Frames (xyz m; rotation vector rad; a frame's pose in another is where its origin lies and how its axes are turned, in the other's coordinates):
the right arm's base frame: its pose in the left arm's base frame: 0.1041 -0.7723 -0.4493 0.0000 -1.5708 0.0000
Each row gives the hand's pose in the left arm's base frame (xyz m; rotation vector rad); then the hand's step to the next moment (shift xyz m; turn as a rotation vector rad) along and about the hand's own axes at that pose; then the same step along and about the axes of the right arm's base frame.
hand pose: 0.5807 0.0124 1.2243 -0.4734 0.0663 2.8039
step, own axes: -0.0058 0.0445 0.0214 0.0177 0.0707 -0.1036
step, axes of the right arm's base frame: 0.0219 -0.0421 0.0147 -0.1039 -0.0723 0.0044
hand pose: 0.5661 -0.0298 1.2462 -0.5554 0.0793 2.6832
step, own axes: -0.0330 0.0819 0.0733 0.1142 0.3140 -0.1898
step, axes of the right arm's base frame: 0.0783 -0.0777 0.0315 -0.2270 -0.2717 0.1493
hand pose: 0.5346 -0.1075 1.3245 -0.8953 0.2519 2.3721
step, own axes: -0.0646 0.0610 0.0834 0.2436 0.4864 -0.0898
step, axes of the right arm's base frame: 0.1036 -0.0486 0.0420 -0.2409 -0.3159 0.3824
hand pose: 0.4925 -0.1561 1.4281 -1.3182 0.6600 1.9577
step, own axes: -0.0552 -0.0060 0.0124 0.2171 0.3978 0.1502
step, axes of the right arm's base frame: 0.0557 -0.0011 -0.0115 -0.1333 -0.0920 0.4491
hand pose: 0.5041 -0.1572 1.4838 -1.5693 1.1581 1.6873
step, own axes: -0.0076 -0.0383 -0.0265 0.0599 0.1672 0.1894
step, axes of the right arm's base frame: 0.0005 -0.0037 -0.0470 -0.0325 0.0757 0.2462
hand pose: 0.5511 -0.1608 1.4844 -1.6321 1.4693 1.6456
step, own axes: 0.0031 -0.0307 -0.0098 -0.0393 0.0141 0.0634
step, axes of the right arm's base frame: -0.0124 0.0019 -0.0299 0.0259 0.0634 0.0327
